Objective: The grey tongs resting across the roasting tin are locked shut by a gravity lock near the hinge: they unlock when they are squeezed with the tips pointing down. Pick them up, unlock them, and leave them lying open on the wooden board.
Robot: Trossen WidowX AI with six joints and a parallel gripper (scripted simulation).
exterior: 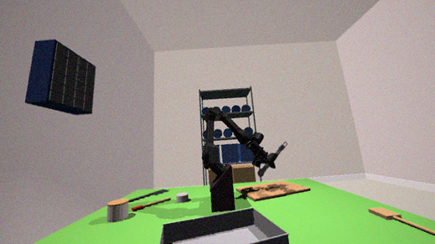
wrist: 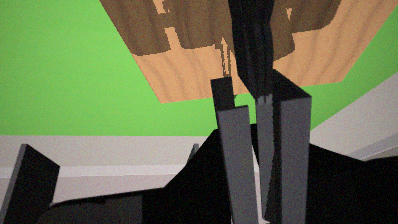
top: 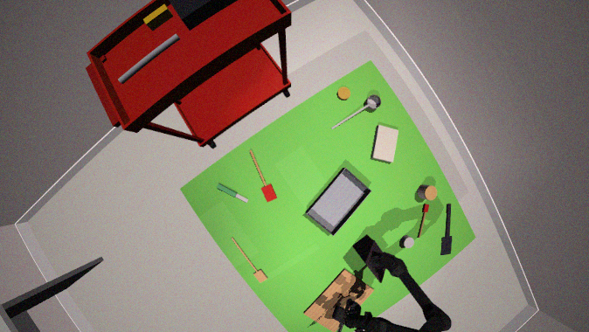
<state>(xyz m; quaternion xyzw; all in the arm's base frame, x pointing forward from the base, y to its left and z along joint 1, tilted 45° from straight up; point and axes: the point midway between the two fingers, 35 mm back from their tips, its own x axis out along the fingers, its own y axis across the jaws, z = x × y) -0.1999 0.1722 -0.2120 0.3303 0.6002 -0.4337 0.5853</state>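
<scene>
Now: gripper tip 20 mm past the wooden board, 30 mm to the left of it and 130 mm above it. Also, from my gripper tip: black tool 10 mm behind, 800 mm to the right, 130 mm below; then grey roasting tin 530 mm ahead, 280 mm to the right, 100 mm below; then red brush 180 mm ahead, 700 mm to the right, 130 mm below.
</scene>
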